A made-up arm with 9 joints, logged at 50 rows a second.
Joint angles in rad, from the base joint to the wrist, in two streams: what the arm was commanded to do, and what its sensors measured. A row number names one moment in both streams.
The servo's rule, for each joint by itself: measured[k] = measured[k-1] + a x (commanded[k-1-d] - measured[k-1]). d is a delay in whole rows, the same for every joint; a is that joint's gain. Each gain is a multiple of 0.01, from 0.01 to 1. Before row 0 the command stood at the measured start. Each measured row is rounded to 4 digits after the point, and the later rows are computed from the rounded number. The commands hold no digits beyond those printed.
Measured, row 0:
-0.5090 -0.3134 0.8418 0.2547 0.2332 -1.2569 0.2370 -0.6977 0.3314
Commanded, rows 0 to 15:
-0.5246 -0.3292 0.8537 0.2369 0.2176 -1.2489 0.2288 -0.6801 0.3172
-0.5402 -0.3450 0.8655 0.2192 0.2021 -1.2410 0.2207 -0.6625 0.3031
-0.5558 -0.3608 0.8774 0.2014 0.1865 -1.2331 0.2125 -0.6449 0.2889
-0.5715 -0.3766 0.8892 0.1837 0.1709 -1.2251 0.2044 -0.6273 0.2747
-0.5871 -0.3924 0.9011 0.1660 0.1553 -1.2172 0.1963 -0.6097 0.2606
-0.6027 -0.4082 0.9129 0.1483 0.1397 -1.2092 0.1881 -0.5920 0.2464
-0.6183 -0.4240 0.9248 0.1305 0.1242 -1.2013 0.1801 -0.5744 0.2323
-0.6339 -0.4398 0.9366 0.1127 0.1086 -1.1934 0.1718 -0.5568 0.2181
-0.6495 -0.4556 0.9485 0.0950 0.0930 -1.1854 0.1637 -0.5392 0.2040
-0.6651 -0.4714 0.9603 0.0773 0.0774 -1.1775 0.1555 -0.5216 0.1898
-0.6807 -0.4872 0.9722 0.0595 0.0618 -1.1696 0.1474 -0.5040 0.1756
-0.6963 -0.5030 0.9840 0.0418 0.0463 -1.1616 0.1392 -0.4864 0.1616
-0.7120 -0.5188 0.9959 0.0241 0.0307 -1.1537 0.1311 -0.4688 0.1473
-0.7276 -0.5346 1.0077 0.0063 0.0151 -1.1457 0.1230 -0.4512 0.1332
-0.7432 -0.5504 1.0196 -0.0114 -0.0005 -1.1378 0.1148 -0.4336 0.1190
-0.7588 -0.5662 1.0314 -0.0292 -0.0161 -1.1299 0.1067 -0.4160 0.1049
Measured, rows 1 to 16:
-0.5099 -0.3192 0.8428 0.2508 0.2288 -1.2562 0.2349 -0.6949 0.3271
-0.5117 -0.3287 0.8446 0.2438 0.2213 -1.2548 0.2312 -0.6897 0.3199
-0.5143 -0.3406 0.8472 0.2345 0.2116 -1.2528 0.2263 -0.6825 0.3106
-0.5177 -0.3539 0.8506 0.2233 0.2002 -1.2503 0.2206 -0.6737 0.2998
-0.5219 -0.3681 0.8546 0.2107 0.1876 -1.2473 0.2143 -0.6635 0.2880
-0.5267 -0.3829 0.8593 0.1970 0.1742 -1.2439 0.2075 -0.6521 0.2755
-0.5322 -0.3981 0.8645 0.1824 0.1602 -1.2401 0.2004 -0.6397 0.2625
-0.5383 -0.4135 0.8703 0.1671 0.1458 -1.2359 0.1930 -0.6264 0.2492
-0.5450 -0.4291 0.8766 0.1512 0.1310 -1.2314 0.1854 -0.6124 0.2356
-0.5522 -0.4448 0.8833 0.1349 0.1160 -1.2265 0.1776 -0.5979 0.2219
-0.5599 -0.4605 0.8904 0.1183 0.1008 -1.2214 0.1697 -0.5829 0.2080
-0.5681 -0.4762 0.8979 0.1015 0.0855 -1.2160 0.1618 -0.5675 0.1941
-0.5767 -0.4920 0.9057 0.0845 0.0702 -1.2104 0.1538 -0.5517 0.1801
-0.5858 -0.5078 0.9139 0.0673 0.0548 -1.2046 0.1458 -0.5356 0.1660
-0.5952 -0.5236 0.9224 0.0500 0.0393 -1.1986 0.1377 -0.5193 0.1519
-0.6050 -0.5394 0.9311 0.0326 0.0238 -1.1924 0.1296 -0.5028 0.1378
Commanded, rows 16 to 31:
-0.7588 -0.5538 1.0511 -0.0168 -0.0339 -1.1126 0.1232 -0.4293 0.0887
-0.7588 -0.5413 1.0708 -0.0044 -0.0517 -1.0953 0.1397 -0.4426 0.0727
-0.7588 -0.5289 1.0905 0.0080 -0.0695 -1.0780 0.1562 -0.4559 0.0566
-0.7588 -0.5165 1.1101 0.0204 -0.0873 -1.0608 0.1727 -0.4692 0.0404
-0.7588 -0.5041 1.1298 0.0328 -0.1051 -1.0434 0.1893 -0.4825 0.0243
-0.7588 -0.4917 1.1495 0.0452 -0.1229 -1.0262 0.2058 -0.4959 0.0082
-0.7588 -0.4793 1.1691 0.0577 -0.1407 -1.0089 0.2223 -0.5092 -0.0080
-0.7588 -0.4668 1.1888 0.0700 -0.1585 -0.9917 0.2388 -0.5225 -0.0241
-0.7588 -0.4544 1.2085 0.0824 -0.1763 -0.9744 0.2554 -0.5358 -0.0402
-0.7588 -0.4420 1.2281 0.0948 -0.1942 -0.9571 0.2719 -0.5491 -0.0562
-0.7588 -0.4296 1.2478 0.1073 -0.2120 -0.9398 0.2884 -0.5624 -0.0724
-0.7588 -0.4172 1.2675 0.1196 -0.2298 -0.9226 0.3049 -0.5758 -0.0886
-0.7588 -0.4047 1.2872 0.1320 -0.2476 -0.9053 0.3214 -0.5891 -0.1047
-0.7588 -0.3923 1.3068 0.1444 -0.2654 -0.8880 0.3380 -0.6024 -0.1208
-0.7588 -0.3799 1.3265 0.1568 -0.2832 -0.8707 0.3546 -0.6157 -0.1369
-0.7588 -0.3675 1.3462 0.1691 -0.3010 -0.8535 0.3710 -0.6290 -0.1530
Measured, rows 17 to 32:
-0.6142 -0.5447 0.9407 0.0217 0.0076 -1.1852 0.1279 -0.4910 0.1231
-0.6229 -0.5434 0.9511 0.0160 -0.0090 -1.1771 0.1310 -0.4833 0.1080
-0.6311 -0.5380 0.9623 0.0142 -0.0259 -1.1682 0.1376 -0.4789 0.0926
-0.6388 -0.5300 0.9741 0.0156 -0.0431 -1.1585 0.1467 -0.4773 0.0769
-0.6460 -0.5204 0.9866 0.0194 -0.0605 -1.1481 0.1578 -0.4781 0.0611
-0.6528 -0.5098 0.9996 0.0251 -0.0780 -1.1371 0.1703 -0.4809 0.0452
-0.6592 -0.4985 1.0132 0.0323 -0.0956 -1.1256 0.1838 -0.4854 0.0292
-0.6652 -0.4868 1.0272 0.0406 -0.1132 -1.1135 0.1981 -0.4913 0.0132
-0.6708 -0.4748 1.0417 0.0498 -0.1309 -1.1010 0.2130 -0.4984 -0.0028
-0.6761 -0.4627 1.0566 0.0597 -0.1486 -1.0880 0.2283 -0.5065 -0.0188
-0.6811 -0.4505 1.0719 0.0702 -0.1664 -1.0747 0.2439 -0.5154 -0.0349
-0.6858 -0.4382 1.0875 0.0811 -0.1842 -1.0610 0.2598 -0.5251 -0.0510
-0.6902 -0.4258 1.1035 0.0923 -0.2020 -1.0470 0.2758 -0.5353 -0.0671
-0.6943 -0.4134 1.1198 0.1038 -0.2198 -1.0327 0.2920 -0.5460 -0.0832
-0.6982 -0.4010 1.1363 0.1155 -0.2376 -1.0181 0.3083 -0.5572 -0.0993
-0.7018 -0.3886 1.1531 0.1273 -0.2554 -1.0033 0.3246 -0.5687 -0.1154

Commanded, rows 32 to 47:
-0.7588 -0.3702 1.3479 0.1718 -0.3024 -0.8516 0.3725 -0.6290 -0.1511
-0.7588 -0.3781 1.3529 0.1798 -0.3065 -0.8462 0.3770 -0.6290 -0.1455
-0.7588 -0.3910 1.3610 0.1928 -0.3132 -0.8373 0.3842 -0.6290 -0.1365
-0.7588 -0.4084 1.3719 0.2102 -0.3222 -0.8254 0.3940 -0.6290 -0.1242
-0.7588 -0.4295 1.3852 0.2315 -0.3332 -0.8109 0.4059 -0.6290 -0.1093
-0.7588 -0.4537 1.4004 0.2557 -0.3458 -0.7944 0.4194 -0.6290 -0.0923
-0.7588 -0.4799 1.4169 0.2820 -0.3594 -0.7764 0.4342 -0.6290 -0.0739
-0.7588 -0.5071 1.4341 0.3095 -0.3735 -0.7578 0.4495 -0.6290 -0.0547
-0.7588 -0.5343 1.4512 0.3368 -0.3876 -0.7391 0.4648 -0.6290 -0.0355
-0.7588 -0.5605 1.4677 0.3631 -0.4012 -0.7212 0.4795 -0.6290 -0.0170
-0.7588 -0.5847 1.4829 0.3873 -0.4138 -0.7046 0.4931 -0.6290 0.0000
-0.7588 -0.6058 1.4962 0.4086 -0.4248 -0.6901 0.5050 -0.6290 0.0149
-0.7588 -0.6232 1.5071 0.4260 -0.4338 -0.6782 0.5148 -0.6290 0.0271
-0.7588 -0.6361 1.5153 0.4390 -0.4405 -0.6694 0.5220 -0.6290 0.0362
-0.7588 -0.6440 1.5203 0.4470 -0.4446 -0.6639 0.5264 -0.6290 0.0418
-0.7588 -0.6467 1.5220 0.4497 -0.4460 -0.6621 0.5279 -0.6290 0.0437
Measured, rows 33 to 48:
-0.7052 -0.3818 1.1687 0.1371 -0.2686 -0.9896 0.3371 -0.5783 -0.1261
-0.7084 -0.3804 1.1834 0.1465 -0.2792 -0.9767 0.3475 -0.5864 -0.1319
-0.7114 -0.3843 1.1976 0.1567 -0.2887 -0.9642 0.3570 -0.5932 -0.1333
-0.7142 -0.3932 1.2115 0.1685 -0.2981 -0.9517 0.3666 -0.5989 -0.1306
-0.7169 -0.4066 1.2254 0.1824 -0.3079 -0.9390 0.3768 -0.6037 -0.1242
-0.7194 -0.4240 1.2394 0.1985 -0.3185 -0.9260 0.3879 -0.6077 -0.1146
-0.7218 -0.4447 1.2536 0.2169 -0.3300 -0.9125 0.3999 -0.6111 -0.1024
-0.7240 -0.4678 1.2680 0.2373 -0.3422 -0.8986 0.4128 -0.6140 -0.0881
-0.7261 -0.4924 1.2827 0.2592 -0.3549 -0.8842 0.4263 -0.6164 -0.0723
-0.7281 -0.5176 1.2975 0.2821 -0.3679 -0.8695 0.4401 -0.6184 -0.0557
-0.7299 -0.5424 1.3123 0.3052 -0.3808 -0.8547 0.4539 -0.6201 -0.0390
-0.7316 -0.5659 1.3270 0.3279 -0.3931 -0.8399 0.4672 -0.6215 -0.0228
-0.7332 -0.5871 1.3414 0.3495 -0.4045 -0.8253 0.4796 -0.6227 -0.0078
-0.7347 -0.6052 1.3553 0.3692 -0.4146 -0.8113 0.4906 -0.6237 0.0054
-0.7361 -0.6196 1.3685 0.3863 -0.4230 -0.7980 0.4999 -0.6245 0.0163
-0.7375 -0.6296 1.3808 0.4002 -0.4294 -0.7858 0.5072 -0.6252 0.0245

